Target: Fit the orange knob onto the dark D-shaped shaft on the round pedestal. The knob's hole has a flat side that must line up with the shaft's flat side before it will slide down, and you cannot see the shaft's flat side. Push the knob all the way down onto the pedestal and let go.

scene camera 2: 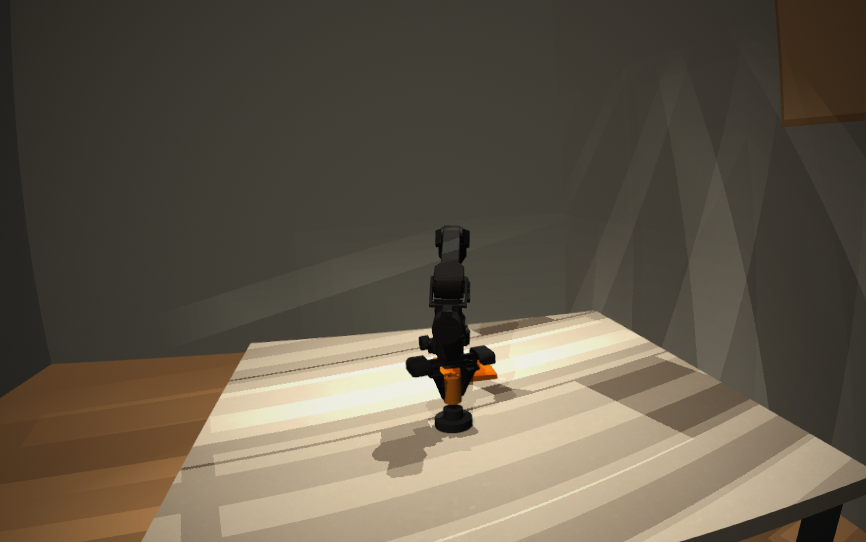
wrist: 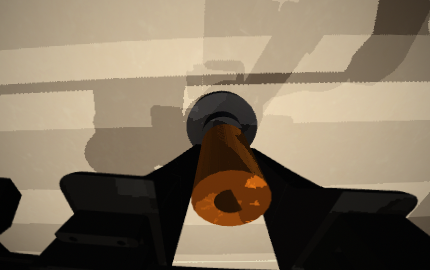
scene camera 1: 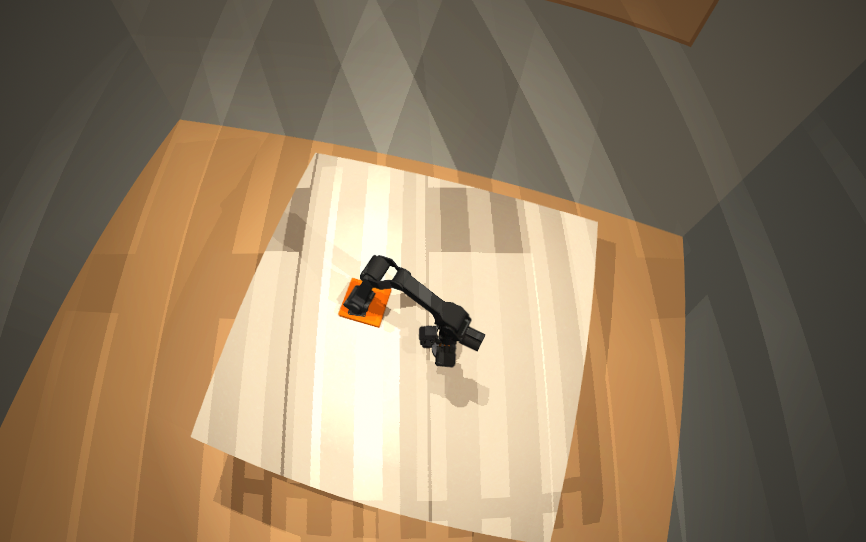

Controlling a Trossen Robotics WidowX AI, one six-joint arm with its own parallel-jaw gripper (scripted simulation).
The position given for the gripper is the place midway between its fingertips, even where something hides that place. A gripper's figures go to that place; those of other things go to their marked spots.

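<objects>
The dark round pedestal (scene camera 2: 453, 419) stands 1.19 m from the lens, and the robot's gripper (scene camera 2: 452, 397) is likewise 1.19 m from the lens.
</objects>
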